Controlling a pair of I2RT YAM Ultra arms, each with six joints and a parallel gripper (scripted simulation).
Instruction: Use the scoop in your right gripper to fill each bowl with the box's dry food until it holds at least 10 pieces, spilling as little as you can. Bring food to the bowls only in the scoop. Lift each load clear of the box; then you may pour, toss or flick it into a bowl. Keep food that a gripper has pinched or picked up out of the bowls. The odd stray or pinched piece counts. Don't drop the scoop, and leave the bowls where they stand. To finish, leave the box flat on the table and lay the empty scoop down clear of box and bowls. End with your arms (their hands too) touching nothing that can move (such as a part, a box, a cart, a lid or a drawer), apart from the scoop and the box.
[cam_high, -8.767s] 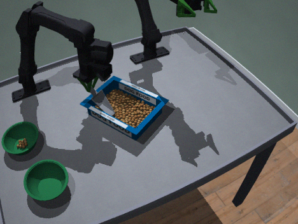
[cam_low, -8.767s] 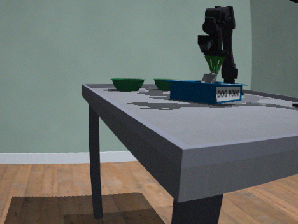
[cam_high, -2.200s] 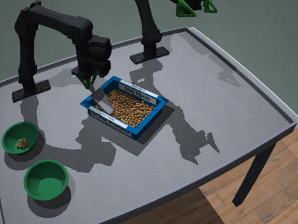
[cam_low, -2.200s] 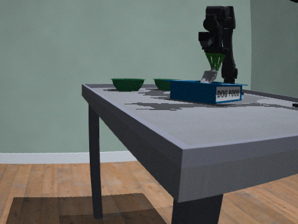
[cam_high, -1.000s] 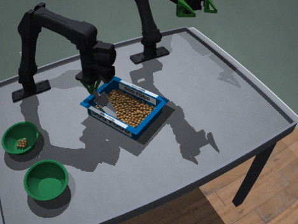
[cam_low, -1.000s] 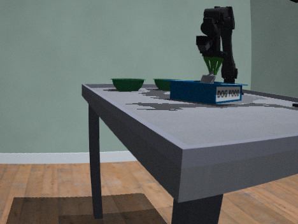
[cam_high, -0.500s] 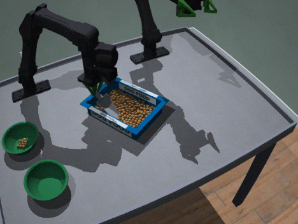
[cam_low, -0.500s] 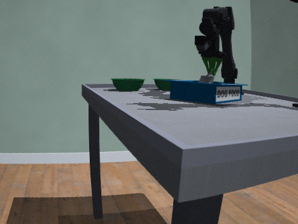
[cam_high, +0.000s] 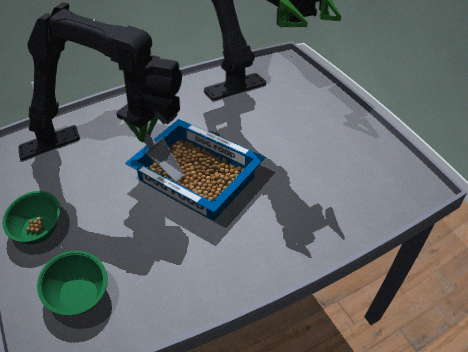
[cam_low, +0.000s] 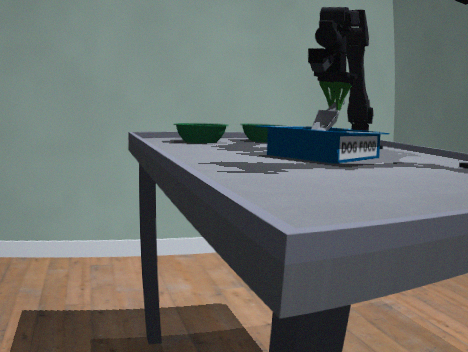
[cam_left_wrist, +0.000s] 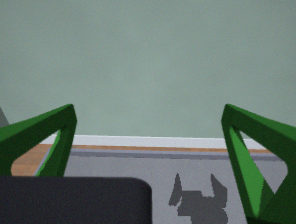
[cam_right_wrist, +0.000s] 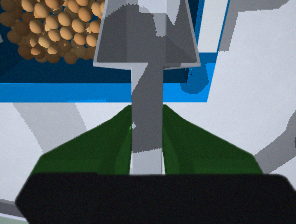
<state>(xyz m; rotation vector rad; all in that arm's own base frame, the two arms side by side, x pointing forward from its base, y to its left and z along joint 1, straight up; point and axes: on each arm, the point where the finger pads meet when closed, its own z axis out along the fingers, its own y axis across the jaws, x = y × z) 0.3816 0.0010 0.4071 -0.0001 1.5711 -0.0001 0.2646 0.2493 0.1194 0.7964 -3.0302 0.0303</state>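
Now: the box 100 mm to the left of my right hand, 70 mm below it and 70 mm ahead of it. The rest, counted from my right hand: grey scoop (30 mm below, 30 mm ahead, 20 mm to the left).
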